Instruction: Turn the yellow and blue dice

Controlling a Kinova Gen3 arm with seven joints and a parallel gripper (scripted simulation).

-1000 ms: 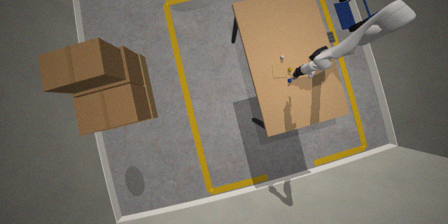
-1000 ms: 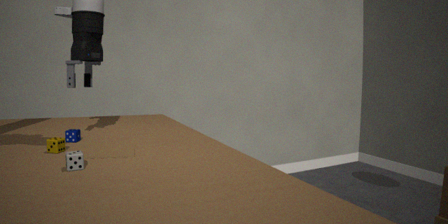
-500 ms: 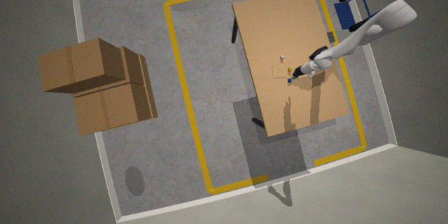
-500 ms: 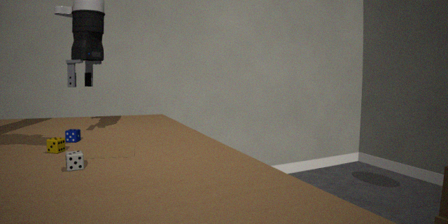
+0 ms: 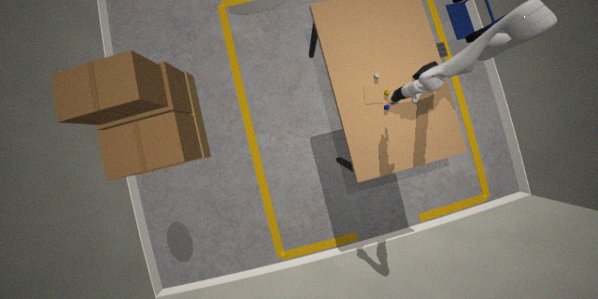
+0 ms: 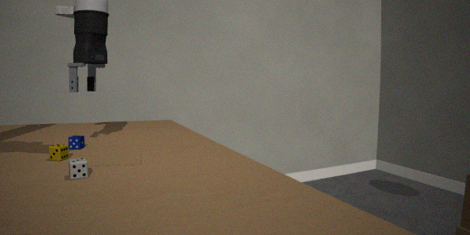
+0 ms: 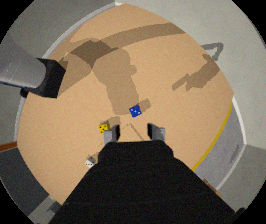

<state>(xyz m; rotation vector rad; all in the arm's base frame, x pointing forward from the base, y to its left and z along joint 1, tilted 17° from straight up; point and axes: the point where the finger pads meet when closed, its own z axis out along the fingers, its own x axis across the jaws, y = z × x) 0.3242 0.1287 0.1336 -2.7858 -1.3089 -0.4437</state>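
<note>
My hand is 140 mm above the yellow die, 80 mm to the left of it and 40 mm past it. Also, from my hand: white die 220 mm to the right, 140 mm below, 10 mm ahead; then tan mat 160 mm below, 90 mm to the right, 60 mm ahead; then blue die 140 mm below, 30 mm to the left, 20 mm behind.
</note>
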